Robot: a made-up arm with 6 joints. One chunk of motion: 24 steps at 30 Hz.
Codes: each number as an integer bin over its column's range. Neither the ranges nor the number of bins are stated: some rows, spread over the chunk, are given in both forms.
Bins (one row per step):
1: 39 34 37 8 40 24
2: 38 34 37 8 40 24
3: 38 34 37 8 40 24
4: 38 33 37 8 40 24
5: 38 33 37 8 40 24
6: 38 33 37 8 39 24
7: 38 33 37 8 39 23
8: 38 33 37 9 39 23
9: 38 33 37 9 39 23
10: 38 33 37 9 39 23
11: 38 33 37 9 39 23
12: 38 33 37 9 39 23
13: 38 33 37 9 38 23
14: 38 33 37 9 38 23
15: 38 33 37 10 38 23
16: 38 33 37 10 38 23
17: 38 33 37 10 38 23
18: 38 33 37 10 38 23
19: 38 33 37 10 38 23
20: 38 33 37 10 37 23
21: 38 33 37 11 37 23
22: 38 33 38 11 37 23
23: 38 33 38 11 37 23
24: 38 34 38 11 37 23
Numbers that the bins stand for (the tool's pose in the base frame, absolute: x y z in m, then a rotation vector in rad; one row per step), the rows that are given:
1: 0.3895 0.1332 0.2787 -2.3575 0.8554 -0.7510
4: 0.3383 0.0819 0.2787 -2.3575 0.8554 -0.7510
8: 0.3383 0.0819 0.2787 -2.2571 0.7548 -0.8517
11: 0.3383 0.0819 0.2787 -2.2571 0.7548 -0.8517
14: 0.3383 0.0819 0.2787 -2.2571 0.6541 -0.8517
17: 0.3383 0.0819 0.2787 -2.1568 0.6541 -0.8517
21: 0.3383 0.0819 0.2787 -2.0565 0.5535 -0.8517
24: 0.3383 0.1332 0.3303 -2.0565 0.5535 -0.8517
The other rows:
2: 0.3383 0.1332 0.2787 -2.3575 0.8554 -0.7510
3: 0.3383 0.1332 0.2787 -2.3575 0.8554 -0.7510
5: 0.3383 0.0819 0.2787 -2.3575 0.8554 -0.7510
6: 0.3383 0.0819 0.2787 -2.3575 0.7548 -0.7510
7: 0.3383 0.0819 0.2787 -2.3575 0.7548 -0.8517
9: 0.3383 0.0819 0.2787 -2.2571 0.7548 -0.8517
10: 0.3383 0.0819 0.2787 -2.2571 0.7548 -0.8517
12: 0.3383 0.0819 0.2787 -2.2571 0.7548 -0.8517
13: 0.3383 0.0819 0.2787 -2.2571 0.6541 -0.8517
15: 0.3383 0.0819 0.2787 -2.1568 0.6541 -0.8517
16: 0.3383 0.0819 0.2787 -2.1568 0.6541 -0.8517
18: 0.3383 0.0819 0.2787 -2.1568 0.6541 -0.8517
19: 0.3383 0.0819 0.2787 -2.1568 0.6541 -0.8517
20: 0.3383 0.0819 0.2787 -2.1568 0.5535 -0.8517
22: 0.3383 0.0819 0.3303 -2.0565 0.5535 -0.8517
23: 0.3383 0.0819 0.3303 -2.0565 0.5535 -0.8517

